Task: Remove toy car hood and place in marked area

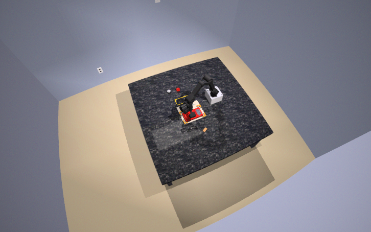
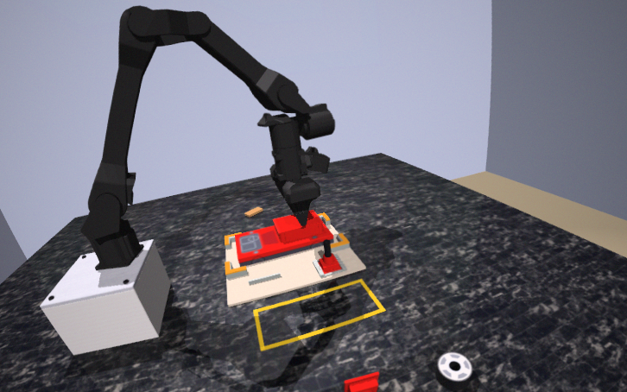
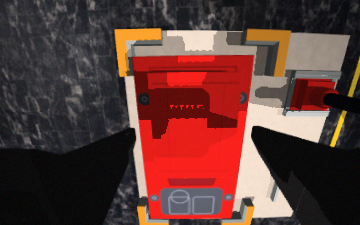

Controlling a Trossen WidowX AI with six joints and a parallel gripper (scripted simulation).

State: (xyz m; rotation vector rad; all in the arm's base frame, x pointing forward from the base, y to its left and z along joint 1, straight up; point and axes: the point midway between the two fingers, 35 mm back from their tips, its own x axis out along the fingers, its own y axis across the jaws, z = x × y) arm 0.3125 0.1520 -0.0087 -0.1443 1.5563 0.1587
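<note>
Now: gripper tip 2 cm above the red hood. From my gripper tip the other things lie so: white wheel 38 cm to the right, 15 cm ahead, 5 cm below; then small tan block 19 cm to the left, 12 cm behind, 5 cm below.
</note>
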